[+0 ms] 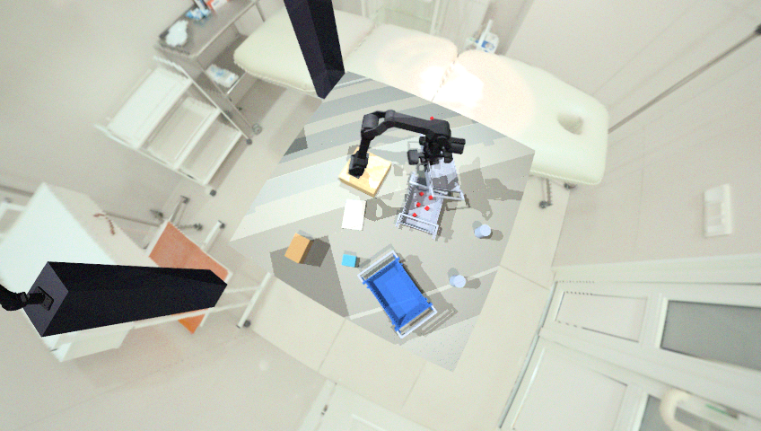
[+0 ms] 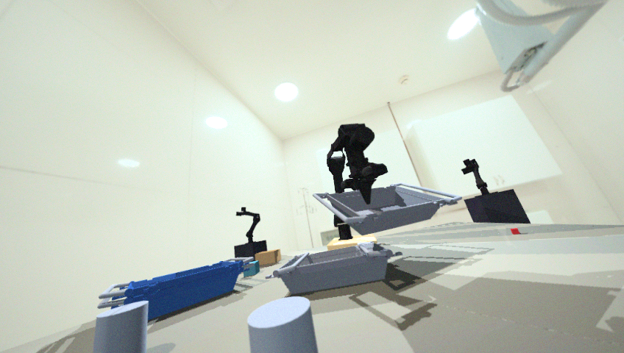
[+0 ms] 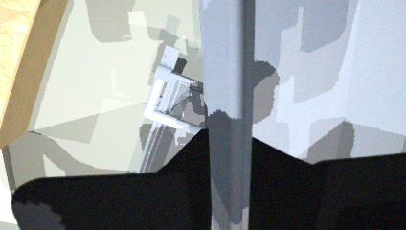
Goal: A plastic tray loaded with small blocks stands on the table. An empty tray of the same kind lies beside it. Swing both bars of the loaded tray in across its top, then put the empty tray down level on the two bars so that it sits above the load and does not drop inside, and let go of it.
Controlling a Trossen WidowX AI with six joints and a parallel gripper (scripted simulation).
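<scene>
Now: gripper tip 6 cm short of the grey tray, 4 cm to the right of it and 1 cm above it. From my gripper tip the other things lie so: cyan block: 53 cm to the right, 15 cm below, 10 cm behind; then white card: 33 cm to the right, 20 cm behind, 17 cm below; then red block: 39 cm to the left, 17 cm below, 12 cm behind.
</scene>
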